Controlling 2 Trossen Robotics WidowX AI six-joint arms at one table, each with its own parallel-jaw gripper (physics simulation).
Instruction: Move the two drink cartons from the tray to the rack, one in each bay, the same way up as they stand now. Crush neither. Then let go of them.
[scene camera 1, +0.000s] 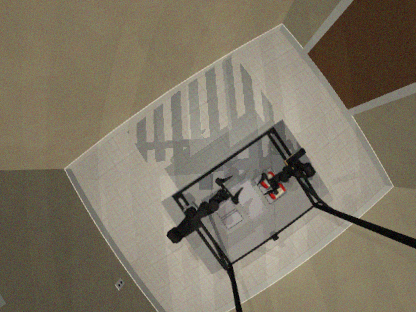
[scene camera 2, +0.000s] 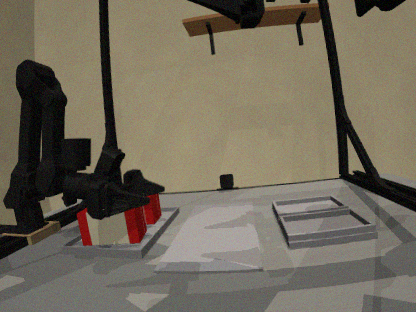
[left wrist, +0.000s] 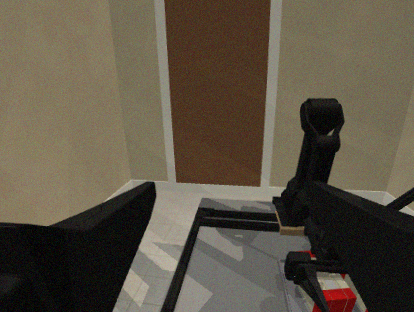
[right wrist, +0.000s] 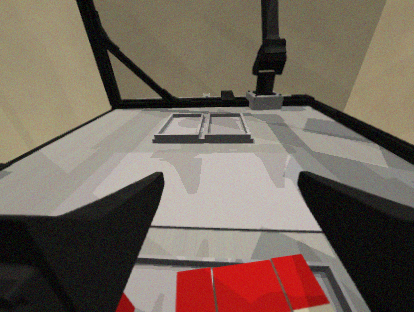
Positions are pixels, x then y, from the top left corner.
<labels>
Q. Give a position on a grey tray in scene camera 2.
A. At 75, 246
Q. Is the left gripper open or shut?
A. Open.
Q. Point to a grey mat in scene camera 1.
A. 248, 198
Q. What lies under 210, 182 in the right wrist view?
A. A grey mat.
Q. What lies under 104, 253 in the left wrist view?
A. The left gripper.
</labels>
